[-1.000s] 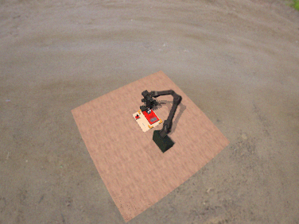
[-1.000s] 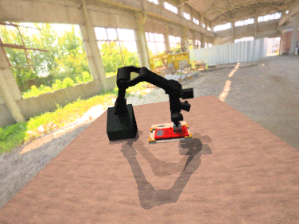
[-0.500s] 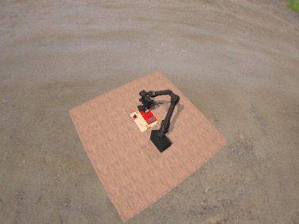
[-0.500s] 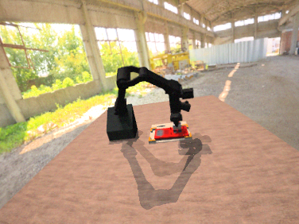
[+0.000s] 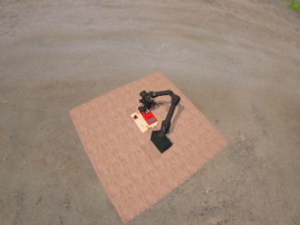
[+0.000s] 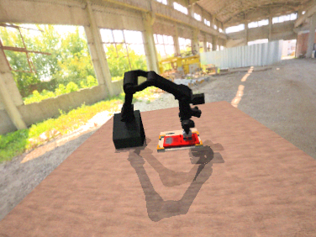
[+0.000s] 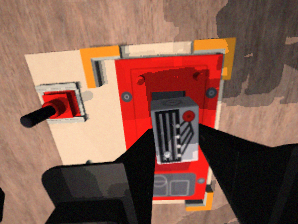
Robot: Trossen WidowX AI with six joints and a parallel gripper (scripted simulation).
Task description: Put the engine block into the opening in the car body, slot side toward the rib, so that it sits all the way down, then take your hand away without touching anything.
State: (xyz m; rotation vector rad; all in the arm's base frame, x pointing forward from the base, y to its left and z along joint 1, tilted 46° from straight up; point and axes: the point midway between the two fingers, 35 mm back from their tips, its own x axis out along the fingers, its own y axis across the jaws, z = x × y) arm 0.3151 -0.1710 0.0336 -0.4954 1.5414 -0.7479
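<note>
The engine block is 10 mm below my gripper tip. Also, from my gripper tip: cream base plate 40 mm behind, 40 mm to the left, 50 mm below.
</note>
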